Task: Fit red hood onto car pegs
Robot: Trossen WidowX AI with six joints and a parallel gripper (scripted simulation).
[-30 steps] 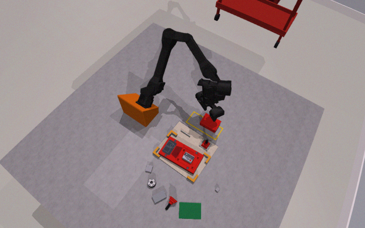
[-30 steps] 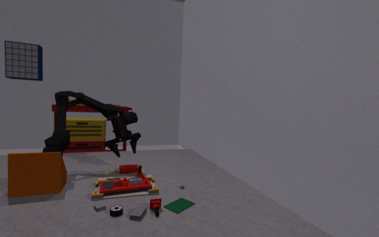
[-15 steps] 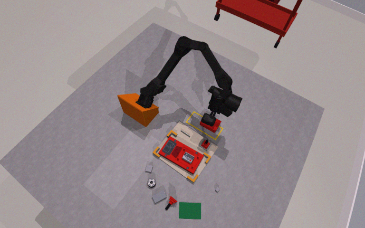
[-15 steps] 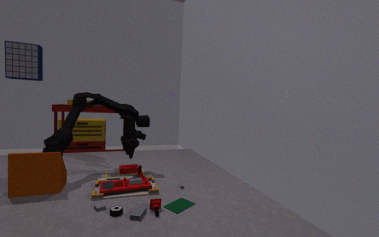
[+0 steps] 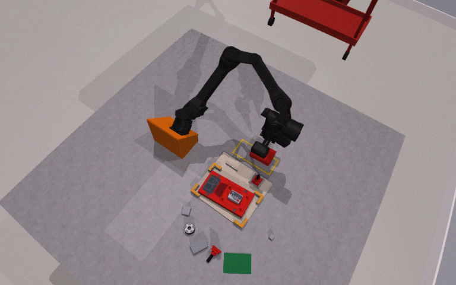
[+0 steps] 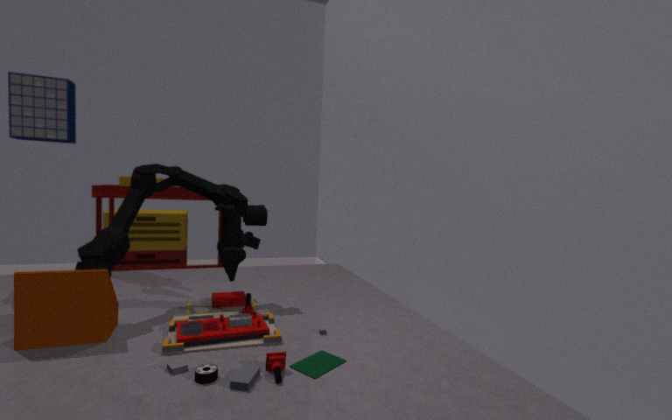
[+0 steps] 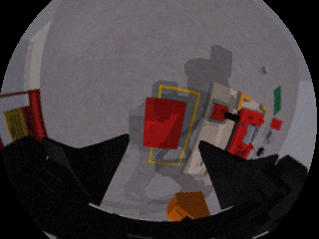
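The red hood lies 6 cm below my gripper tip. Also, from my gripper tip: grey engine block (23 cm to the right, 6 cm below, 1 cm ahead); then green pad (43 cm to the right, 15 cm ahead, 8 cm below).
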